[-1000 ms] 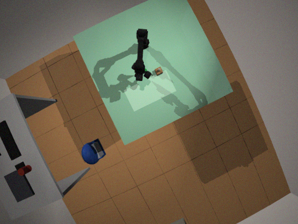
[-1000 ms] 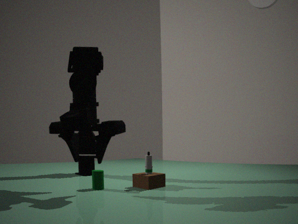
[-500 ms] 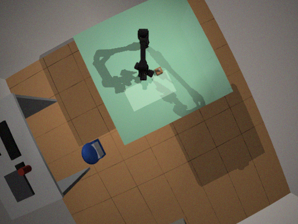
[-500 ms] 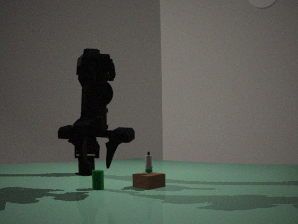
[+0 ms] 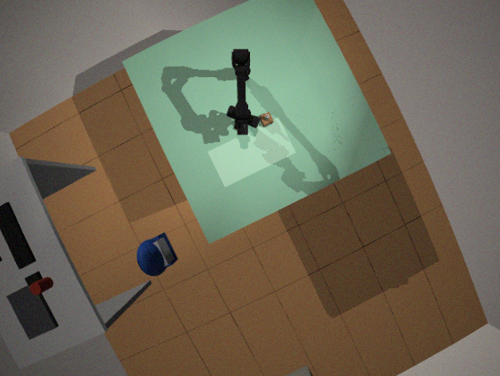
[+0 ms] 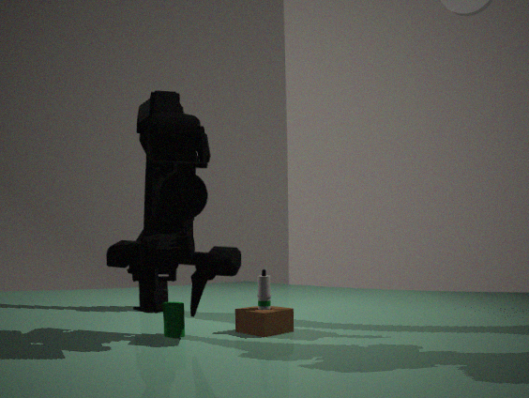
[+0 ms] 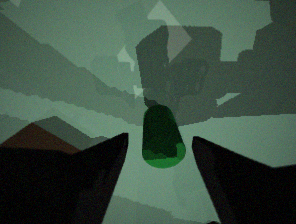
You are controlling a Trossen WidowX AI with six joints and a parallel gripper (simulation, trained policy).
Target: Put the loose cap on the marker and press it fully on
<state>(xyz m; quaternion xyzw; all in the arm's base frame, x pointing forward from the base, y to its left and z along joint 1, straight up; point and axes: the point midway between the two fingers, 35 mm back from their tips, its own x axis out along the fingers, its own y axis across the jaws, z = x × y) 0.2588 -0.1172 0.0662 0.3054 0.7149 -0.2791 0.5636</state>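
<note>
My gripper tip is 1 cm above the green cap. Round my gripper tip: brown holder block (6 cm ahead, 12 cm to the left, 1 cm below).
</note>
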